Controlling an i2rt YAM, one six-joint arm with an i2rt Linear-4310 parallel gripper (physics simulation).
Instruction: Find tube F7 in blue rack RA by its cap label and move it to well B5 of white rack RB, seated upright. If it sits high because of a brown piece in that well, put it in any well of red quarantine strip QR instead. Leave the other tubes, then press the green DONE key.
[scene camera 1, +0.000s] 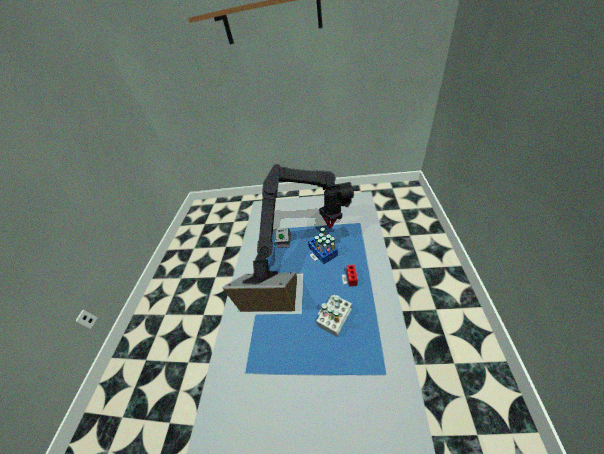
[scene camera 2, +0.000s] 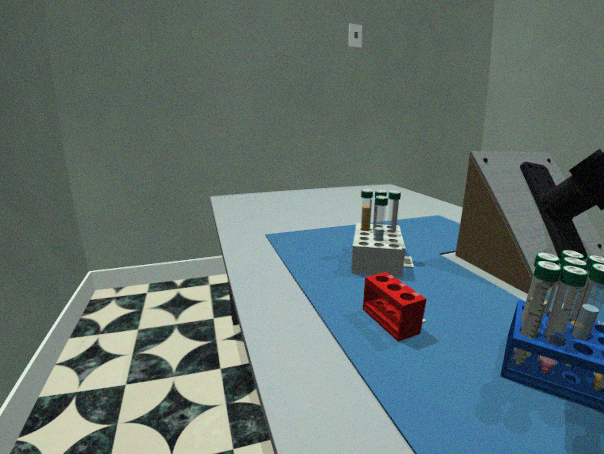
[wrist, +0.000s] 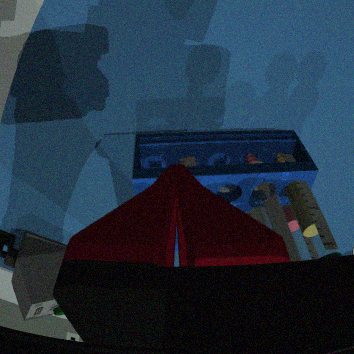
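Pixels of known places: gripper, between the fingertips: (scene camera 1: 330, 227) (wrist: 176, 176); arm's base, origin of its link: (scene camera 1: 261, 278) (scene camera 2: 550, 210).
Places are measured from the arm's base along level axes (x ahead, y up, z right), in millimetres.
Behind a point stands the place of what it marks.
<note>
My gripper (scene camera 1: 330, 226) @(x 262, y -18, z -317 mm) (wrist: 176, 176) @(x 262, y -18, z -317 mm) is shut with its red fingertips together and no tube visible between them. It is just above the caps at the far side of blue rack RA (scene camera 1: 327, 257) @(x 256, y -73, z -177 mm) (scene camera 2: 535, 346) @(x 288, y -59, z -233 mm) (wrist: 225, 178) @(x 255, y -57, z -265 mm). Several green-capped tubes (scene camera 2: 547, 270) @(x 289, y 17, z -221 mm) stand in that rack. The cap label F7 is not readable; the fingers and gripper body hide part of the rack in the wrist view. White rack RB (scene camera 1: 327, 329) @(x 287, y -81, z 153 mm) (scene camera 2: 377, 261) @(x 335, y -81, z 34 mm) holds several upright tubes; I cannot make out well B5's inside. Red strip QR (scene camera 1: 352, 283) @(x 375, y -82, z -53 mm) (scene camera 2: 412, 320) @(x 363, y -82, z -130 mm) has three empty wells. The green DONE key (scene camera 1: 281, 236) @(x 17, y -38, z -268 mm) is on a grey box.
The racks and strip stand on a blue mat (scene camera 1: 280, 350) @(x 116, y -107, z 244 mm) (scene camera 2: 450, 380) @(x 357, y -107, z -205 mm). The wooden arm base (scene camera 1: 267, 300) @(x 49, y -7, z 93 mm) (scene camera 2: 487, 235) @(x 133, y -44, z 14 mm) stands left of the white rack in scene camera 1. The grey key box (scene camera 1: 283, 244) @(x 14, y -104, z -269 mm) (wrist: 37, 275) @(x 43, y -56, z -315 mm) is left of the blue rack.
</note>
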